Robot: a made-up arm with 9 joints.
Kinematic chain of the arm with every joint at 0, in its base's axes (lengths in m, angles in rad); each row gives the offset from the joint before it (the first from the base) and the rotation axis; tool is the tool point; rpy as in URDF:
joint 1: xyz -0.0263 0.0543 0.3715 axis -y
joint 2: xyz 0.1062 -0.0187 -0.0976 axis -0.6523 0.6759 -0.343
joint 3: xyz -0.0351 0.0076 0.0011 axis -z
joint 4: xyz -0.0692 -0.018 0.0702 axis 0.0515 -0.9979 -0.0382
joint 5: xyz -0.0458 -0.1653 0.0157 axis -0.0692 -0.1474 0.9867
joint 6: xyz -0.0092 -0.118 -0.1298 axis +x
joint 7: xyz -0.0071 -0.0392 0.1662 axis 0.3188 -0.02 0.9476
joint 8: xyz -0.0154 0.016 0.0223 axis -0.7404 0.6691 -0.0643
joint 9: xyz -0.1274 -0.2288 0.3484 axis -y
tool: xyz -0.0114 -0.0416 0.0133 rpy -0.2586 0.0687 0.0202
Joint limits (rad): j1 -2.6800..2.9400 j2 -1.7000..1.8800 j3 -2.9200..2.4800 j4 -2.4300..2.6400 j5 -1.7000..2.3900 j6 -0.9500..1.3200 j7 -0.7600..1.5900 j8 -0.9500..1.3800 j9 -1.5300..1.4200
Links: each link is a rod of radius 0.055 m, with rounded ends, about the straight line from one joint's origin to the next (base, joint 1, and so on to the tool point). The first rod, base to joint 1, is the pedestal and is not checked.
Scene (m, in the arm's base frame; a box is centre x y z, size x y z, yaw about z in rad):
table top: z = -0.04
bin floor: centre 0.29 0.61 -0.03 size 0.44 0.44 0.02 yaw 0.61
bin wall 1: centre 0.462 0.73 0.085 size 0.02 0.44 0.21 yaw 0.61
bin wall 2: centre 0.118 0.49 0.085 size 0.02 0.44 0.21 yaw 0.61
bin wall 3: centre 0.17 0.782 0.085 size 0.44 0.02 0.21 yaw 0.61
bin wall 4: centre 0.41 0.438 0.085 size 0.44 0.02 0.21 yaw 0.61
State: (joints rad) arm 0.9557 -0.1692 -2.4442 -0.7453 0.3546 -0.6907 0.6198 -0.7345 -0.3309
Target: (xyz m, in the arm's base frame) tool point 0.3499 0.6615 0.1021
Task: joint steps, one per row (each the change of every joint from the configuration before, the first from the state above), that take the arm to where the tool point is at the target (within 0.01 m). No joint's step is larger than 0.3 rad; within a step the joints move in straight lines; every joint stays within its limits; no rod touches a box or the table.
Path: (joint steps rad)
1: -0.2543 0.2799 -0.1113 -0.1105 0.0882 0.2877 0.0697 -0.0545 0.0004
2: -0.2542 0.2800 -0.1113 -0.1105 0.0883 0.2877 0.0696 -0.0545 0.0004

